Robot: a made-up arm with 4 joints.
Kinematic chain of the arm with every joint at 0, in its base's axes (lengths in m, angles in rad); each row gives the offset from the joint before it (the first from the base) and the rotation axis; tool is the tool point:
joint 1: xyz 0 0 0.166 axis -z
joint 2: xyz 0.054 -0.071 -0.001 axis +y
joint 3: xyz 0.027 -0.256 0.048 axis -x
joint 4: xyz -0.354 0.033 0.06 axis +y
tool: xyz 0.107 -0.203 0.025
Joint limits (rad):
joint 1: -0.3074..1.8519
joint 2: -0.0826..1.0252
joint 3: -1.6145..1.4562
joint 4: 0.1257..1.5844
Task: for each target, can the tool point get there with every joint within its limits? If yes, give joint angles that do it. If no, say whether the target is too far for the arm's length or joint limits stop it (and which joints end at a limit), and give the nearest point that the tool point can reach.
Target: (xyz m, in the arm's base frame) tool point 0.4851 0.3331 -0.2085
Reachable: no: joint limits stop it (at a limit: joint 1, joint 2, joint 3, joint 4) | nearest point -0.1954 0.3047 0.0206 | short by 0.719 m
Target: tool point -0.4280 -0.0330 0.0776
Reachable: yes | joints 0.9761 0.1142 -1.1661 1.0824
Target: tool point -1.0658 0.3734 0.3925
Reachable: no: too far | nearest point -0.5220 0.1829 0.2883 | short by 0.586 m
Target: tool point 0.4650 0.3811 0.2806
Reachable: no: joint limits stop it (at a limit: joint 1, joint 3, joint 4) | nearest point -0.1880 0.3304 0.2322 | short by 0.657 m
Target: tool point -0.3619 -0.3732 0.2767
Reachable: yes | joints 0.4574 0.0359 0.0449 0.3353
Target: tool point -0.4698 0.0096 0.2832
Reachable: yes | joints 1.1874 0.7930 -0.7929 1.0446
